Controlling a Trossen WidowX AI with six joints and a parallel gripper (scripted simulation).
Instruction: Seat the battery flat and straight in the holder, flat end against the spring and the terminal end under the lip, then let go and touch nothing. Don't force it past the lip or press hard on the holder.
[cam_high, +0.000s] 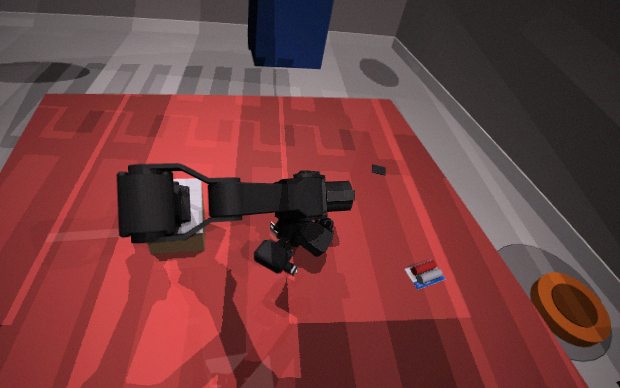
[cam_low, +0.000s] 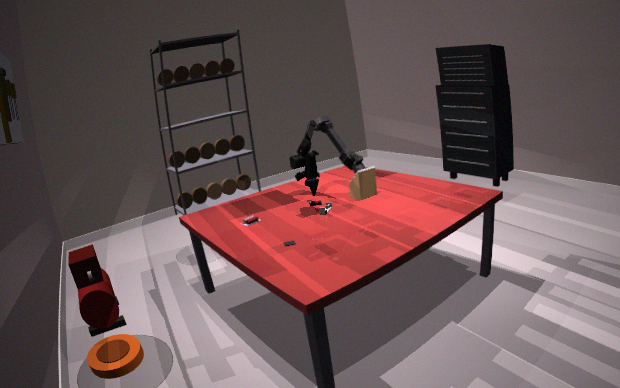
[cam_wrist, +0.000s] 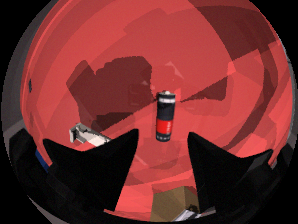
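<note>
Now: gripper tip 40 mm above the battery. Round my gripper tip: dark plate 400 mm ahead, 270 mm to the left, 50 mm below.
</note>
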